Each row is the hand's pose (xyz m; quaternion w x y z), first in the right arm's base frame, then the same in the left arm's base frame.
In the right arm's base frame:
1: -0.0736 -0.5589 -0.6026 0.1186 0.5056 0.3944 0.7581
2: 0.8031 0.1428 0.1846 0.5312 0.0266 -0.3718 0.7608
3: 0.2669 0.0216 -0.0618 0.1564 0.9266 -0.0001 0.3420
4: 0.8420 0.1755 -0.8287 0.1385 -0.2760 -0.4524 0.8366
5: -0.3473 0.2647 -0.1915 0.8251 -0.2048 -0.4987 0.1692
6: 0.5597 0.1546 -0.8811 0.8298 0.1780 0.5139 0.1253
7: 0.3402 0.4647 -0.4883 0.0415 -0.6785 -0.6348 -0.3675
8: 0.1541 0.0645 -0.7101 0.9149 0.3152 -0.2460 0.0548
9: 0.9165 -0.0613 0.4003 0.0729 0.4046 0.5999 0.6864
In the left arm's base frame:
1: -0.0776 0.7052 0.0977 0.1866 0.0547 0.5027 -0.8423
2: -0.3437 -0.6237 0.3069 0.0109 0.0943 -0.9954 0.0159
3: -0.4867 -0.0473 0.2059 0.6843 -0.3321 0.3368 -0.5549
4: -0.0003 -0.0189 1.0456 0.0627 -0.3721 -0.9122 -0.1597
5: -0.9825 0.4078 0.2200 0.2587 0.5087 -0.7062 -0.4191
6: -0.1333 0.2234 0.9651 0.4133 0.6730 -0.2744 0.5486
7: -0.6235 0.0444 0.8029 0.2752 -0.0595 0.0218 -0.9593
8: -0.3642 0.4325 0.6413 0.0073 -0.8334 0.5520 0.0247
9: -0.2006 -0.7841 0.0727 0.0297 0.1001 0.3452 -0.9327

